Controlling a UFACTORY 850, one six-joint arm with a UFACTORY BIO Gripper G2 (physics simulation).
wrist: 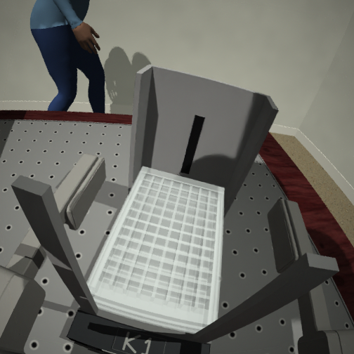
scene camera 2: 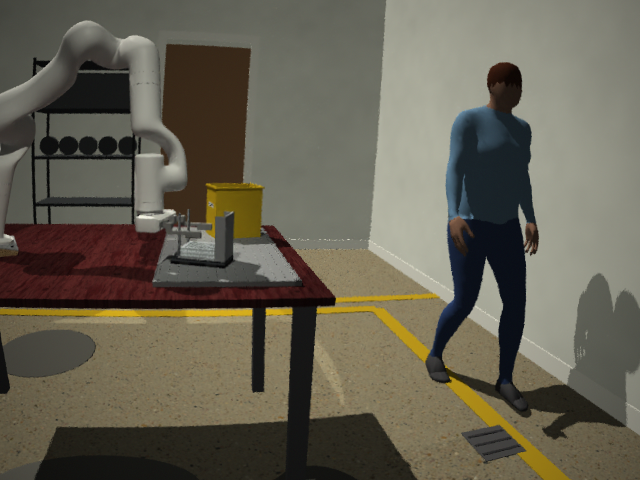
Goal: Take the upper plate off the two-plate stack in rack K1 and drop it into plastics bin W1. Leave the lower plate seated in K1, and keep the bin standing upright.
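Note:
Rack K1 (scene camera 2: 224, 238) (wrist: 172, 97) is grey, with a tall slotted back panel, two upright front posts and a dark base. The clear, ribbed plate stack (scene camera 2: 196, 250) sits low in it; the upper plate (wrist: 167, 235) shows its grid top in the wrist view and hides most of the lower one. My gripper (scene camera 2: 202, 230) (wrist: 185, 214) is partly open and empty. Its fingers are above the stack, one out to each side of the rack, apart from the plates. The yellow plastics bin W1 (scene camera 2: 235, 211) stands upright behind the rack in the scene view.
A grey perforated board (scene camera 2: 279, 268) (wrist: 245, 197) lies under the rack and bin on the dark red table (scene camera 2: 77, 258). The rack's front posts rise between my fingers. A person (scene camera 2: 491, 170) (wrist: 67, 55) in a blue top is beyond the table, near the wall.

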